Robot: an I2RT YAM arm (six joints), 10 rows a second.
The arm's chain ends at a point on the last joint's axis. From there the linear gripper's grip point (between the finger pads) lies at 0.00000 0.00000 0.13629 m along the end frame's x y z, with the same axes.
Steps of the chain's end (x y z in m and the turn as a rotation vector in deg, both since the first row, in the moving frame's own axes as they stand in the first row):
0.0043, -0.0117, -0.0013, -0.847, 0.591, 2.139
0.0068, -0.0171, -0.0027, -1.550, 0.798, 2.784
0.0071, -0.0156, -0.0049, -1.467, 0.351, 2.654
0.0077, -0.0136, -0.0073, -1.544, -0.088, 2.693
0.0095, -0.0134, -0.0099, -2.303, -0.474, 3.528
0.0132, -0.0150, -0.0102, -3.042, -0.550, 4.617
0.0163, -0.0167, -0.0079, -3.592, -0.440, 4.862
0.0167, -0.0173, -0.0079, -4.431, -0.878, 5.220
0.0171, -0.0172, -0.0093, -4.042, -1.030, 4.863
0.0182, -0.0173, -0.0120, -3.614, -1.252, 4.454
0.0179, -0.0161, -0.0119, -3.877, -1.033, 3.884
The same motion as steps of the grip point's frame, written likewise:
0.0057, -0.0097, -0.0013, -0.847, 0.591, 2.139
0.0086, -0.0134, -0.0028, -1.550, 0.798, 2.784
0.0079, -0.0121, -0.0049, -1.467, 0.351, 2.654
0.0074, -0.0099, -0.0073, -1.544, -0.088, 2.693
0.0082, -0.0080, -0.0100, -2.303, -0.474, 3.528
0.0116, -0.0078, -0.0104, -3.042, -0.550, 4.617
0.0149, -0.0082, -0.0082, -3.592, -0.440, 4.862
0.0141, -0.0069, -0.0083, -4.431, -0.878, 5.220
0.0142, -0.0077, -0.0097, -4.042, -1.030, 4.863
0.0149, -0.0088, -0.0123, -3.614, -1.252, 4.454
0.0151, -0.0070, -0.0122, -3.877, -1.033, 3.884

